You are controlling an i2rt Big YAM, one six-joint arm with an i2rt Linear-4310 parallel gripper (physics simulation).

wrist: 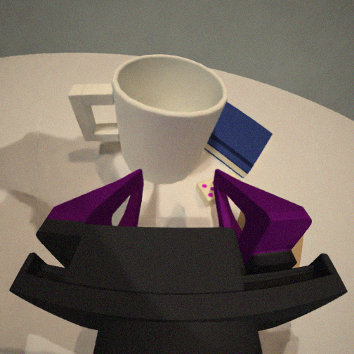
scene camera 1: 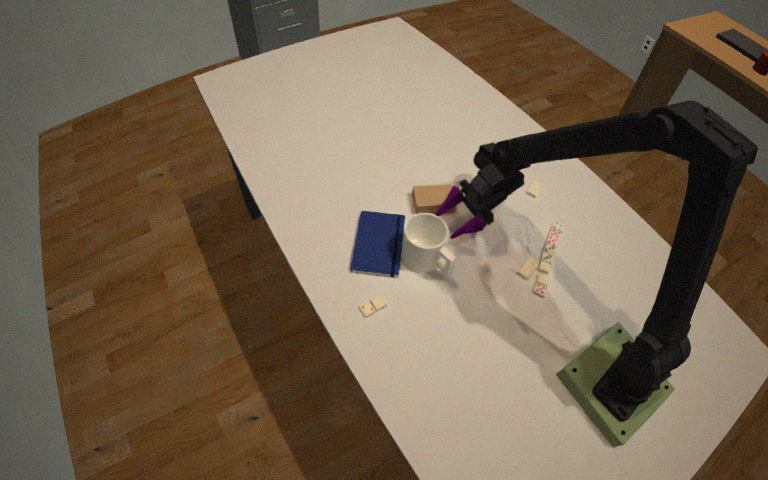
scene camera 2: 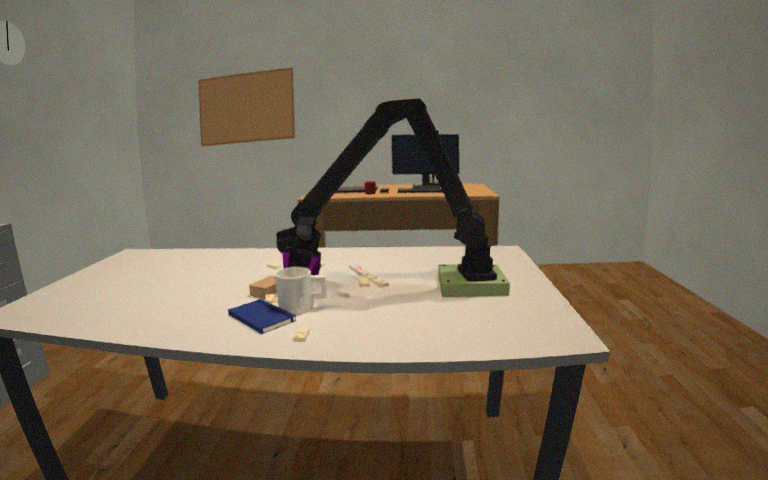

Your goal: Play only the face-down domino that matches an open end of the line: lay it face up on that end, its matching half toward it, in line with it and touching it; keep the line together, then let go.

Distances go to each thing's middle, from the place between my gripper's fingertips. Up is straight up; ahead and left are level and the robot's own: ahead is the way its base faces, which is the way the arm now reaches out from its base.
Scene:
My gripper is now 6 cm to the right of the white mug (scene camera 1: 425,236) and 2 cm past it. From my hand the other things lie so: brown block (scene camera 1: 427,199) 9 cm ahead, 6 cm to the right, 3 cm below.

